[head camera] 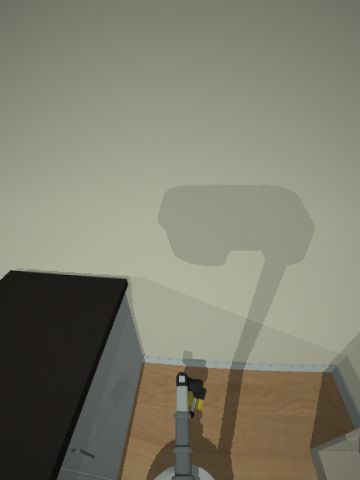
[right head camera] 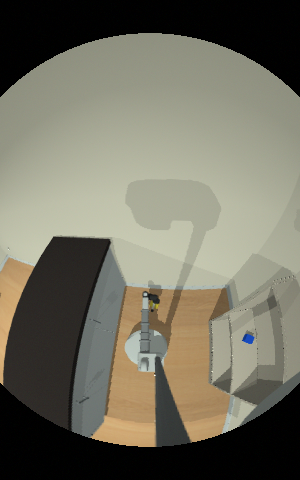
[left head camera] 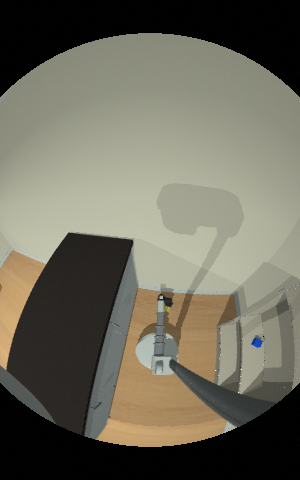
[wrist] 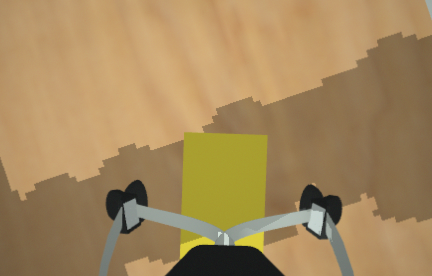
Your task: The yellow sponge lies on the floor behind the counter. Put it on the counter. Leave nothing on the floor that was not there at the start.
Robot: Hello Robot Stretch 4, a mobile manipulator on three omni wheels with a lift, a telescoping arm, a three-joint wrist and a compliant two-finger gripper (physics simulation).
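Places are measured from the robot's base along level axes (x down, y back, z left), in millimetres.
Where they show: gripper, fingertip midpoint: (head camera: 195, 402) (right head camera: 154, 304) (wrist: 222, 199).
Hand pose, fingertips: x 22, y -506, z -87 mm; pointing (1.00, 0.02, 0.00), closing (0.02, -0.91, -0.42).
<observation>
Things, the pixels of their top centre, and the offset from my fingertips. "spot": a spot on its surface instead. Level surfaces: height alone.
- yellow sponge, top centre: (wrist: 223, 200) (head camera: 194, 400) (right head camera: 153, 303) (left head camera: 165, 306) dx -40, dy -4, dz +8 mm
- counter, surface height: dx -905 mm
- beige unit with compartments, surface spot: (right head camera: 220, 345) spot: dx -95, dy +601, dz -700 mm
- blue block, top centre: (right head camera: 249, 338) (left head camera: 258, 341) dx -556, dy +569, dz -753 mm
- handle, surface spot: (head camera: 82, 453) spot: dx -781, dy +332, dz +365 mm
The yellow sponge (wrist: 225, 170) (head camera: 200, 403) (left head camera: 168, 309) (right head camera: 157, 306) lies on the wooden floor. In the wrist view it is upright in the middle, its lower end hidden behind the gripper's body. My gripper (wrist: 222, 199) is open, with one black fingertip left of the sponge and one right, a gap on each side. The fingers hold nothing. How high they are above the sponge is hard to tell. The counter (head camera: 45, 360) (left head camera: 70, 310) (right head camera: 55, 320), with a black top and grey front, stands to the left of the arm in the head views.
A wall with a pale baseboard (head camera: 280, 367) is close beyond the arm's end. A beige unit with compartments (left head camera: 229, 345) (right head camera: 220, 345) stands on the right, with a blue block (left head camera: 256, 342) (right head camera: 248, 338) in it. A handle (head camera: 82, 453) sticks out from the counter's front.
</observation>
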